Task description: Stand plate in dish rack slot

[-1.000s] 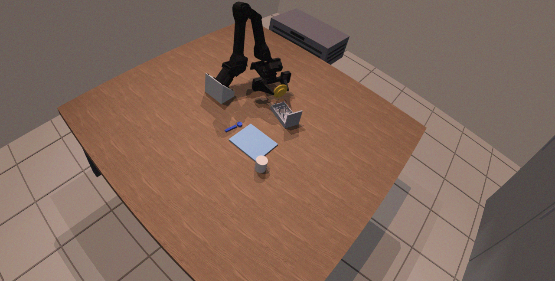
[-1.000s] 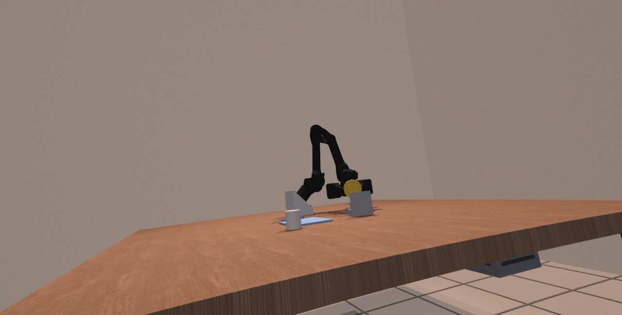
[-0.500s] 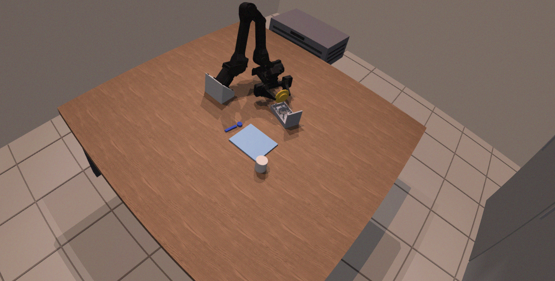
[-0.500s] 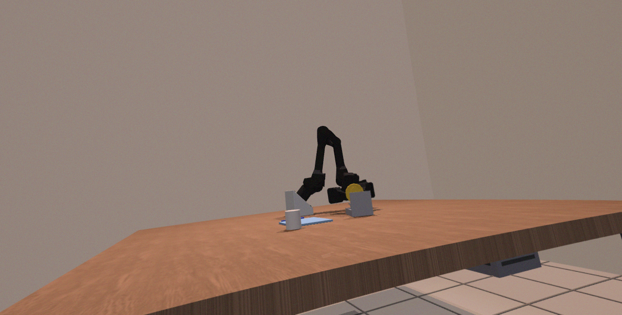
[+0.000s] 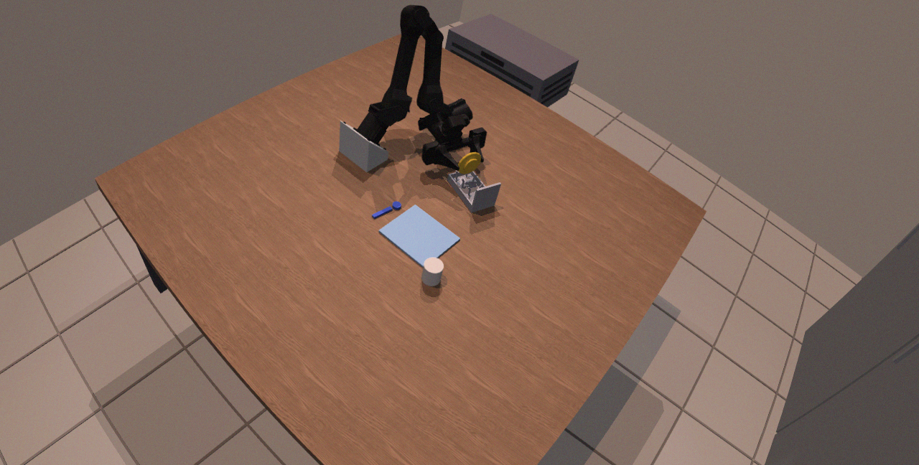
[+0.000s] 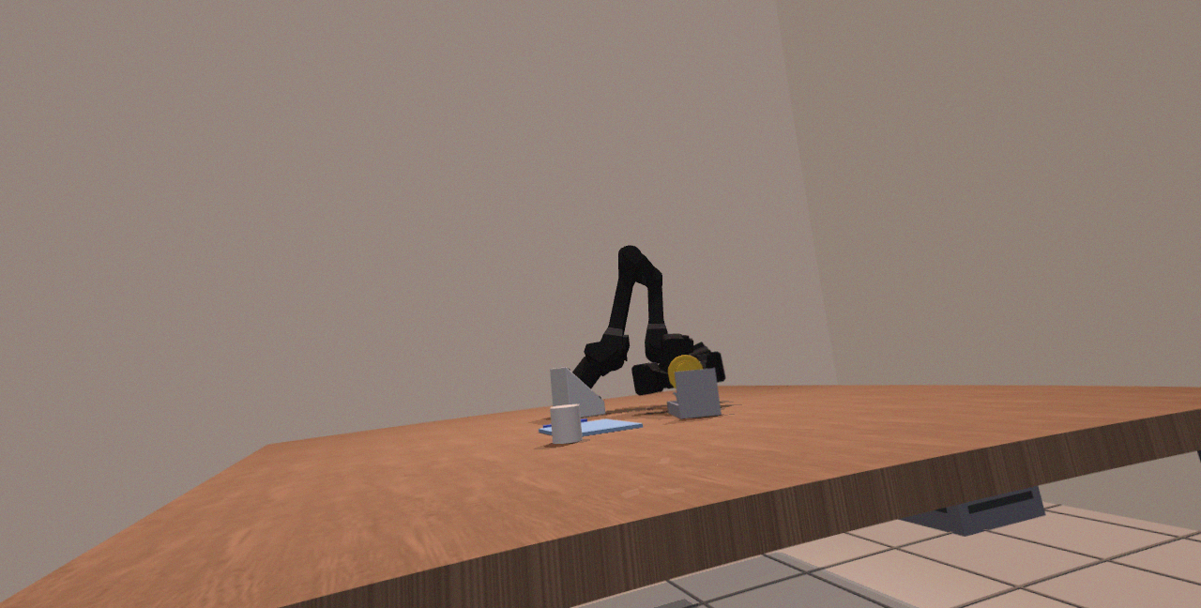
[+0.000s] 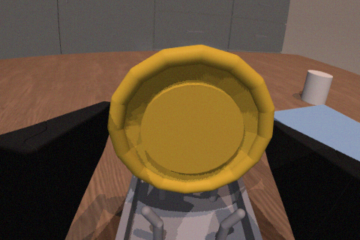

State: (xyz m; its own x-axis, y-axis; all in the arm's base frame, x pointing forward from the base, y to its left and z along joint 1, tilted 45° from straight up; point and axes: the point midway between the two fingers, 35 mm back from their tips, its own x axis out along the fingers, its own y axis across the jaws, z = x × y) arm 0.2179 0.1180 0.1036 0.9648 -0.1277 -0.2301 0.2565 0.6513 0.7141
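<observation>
The dish rack is 5 cm below my gripper tip, 3 cm ahead of it and 1 cm to the right of it. Round my gripper tip: blue spoon: 23 cm to the right, 7 cm below, 5 cm behind; then light blue mat: 22 cm to the right, 7 cm below, 6 cm ahead; then yellow plate: 1 cm behind.
</observation>
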